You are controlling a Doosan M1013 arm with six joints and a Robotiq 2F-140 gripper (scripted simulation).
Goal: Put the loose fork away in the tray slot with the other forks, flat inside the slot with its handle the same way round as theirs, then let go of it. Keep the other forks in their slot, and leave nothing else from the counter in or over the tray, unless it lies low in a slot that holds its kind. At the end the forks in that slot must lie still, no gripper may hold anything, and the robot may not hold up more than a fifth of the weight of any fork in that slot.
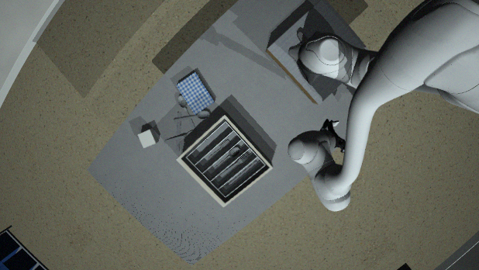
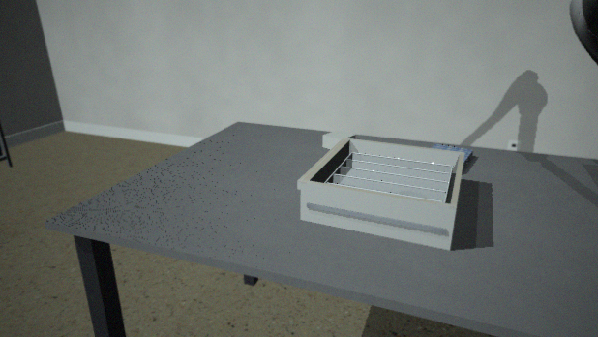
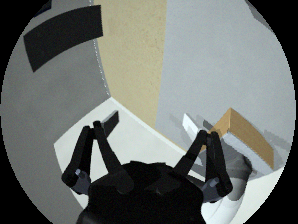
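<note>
The cutlery tray is 560 mm ahead of my hand, 190 mm to the right of it and 150 mm below it. From my hand the other things lie so: white box 840 mm ahead, 530 mm to the right, 170 mm below; blue checked cloth 480 mm ahead, 550 mm to the right, 180 mm below.
</note>
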